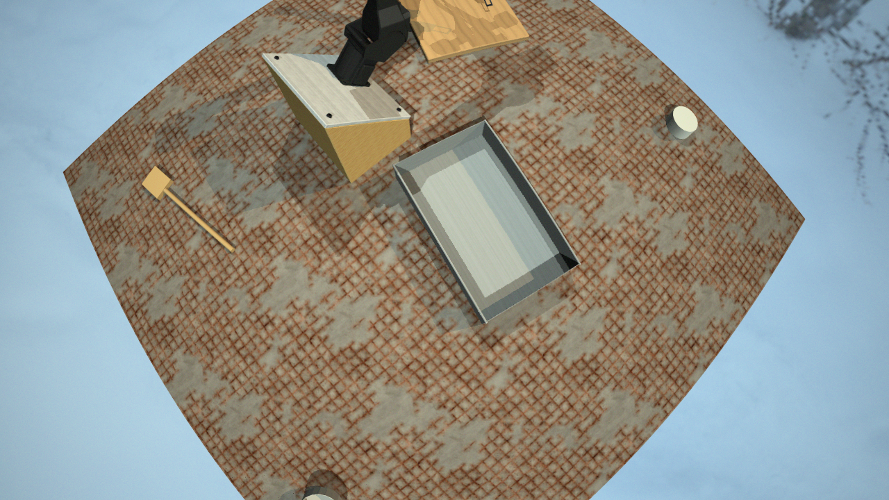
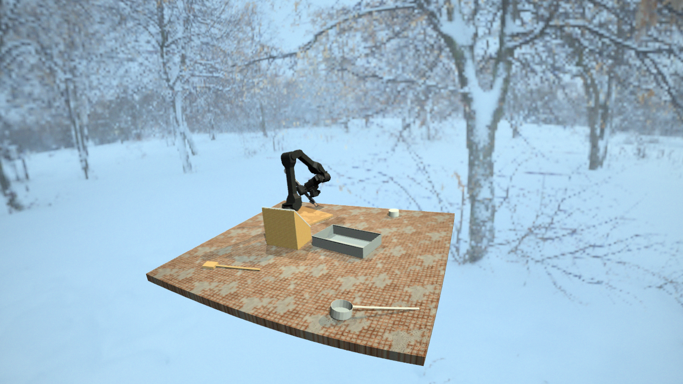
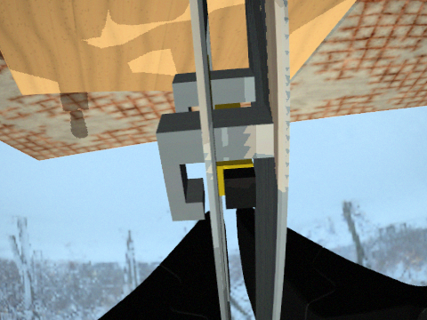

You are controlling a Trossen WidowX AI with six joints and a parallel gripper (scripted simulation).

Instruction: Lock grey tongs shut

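Now: the wooden board 15 cm below my gripper tip. The rest, counted from my gripper tip: small white cylinder (57 cm ahead, 21 cm to the left, 14 cm below); yellow piece (6 cm ahead); grey roasting tin (48 cm ahead, 30 cm to the right, 13 cm below).
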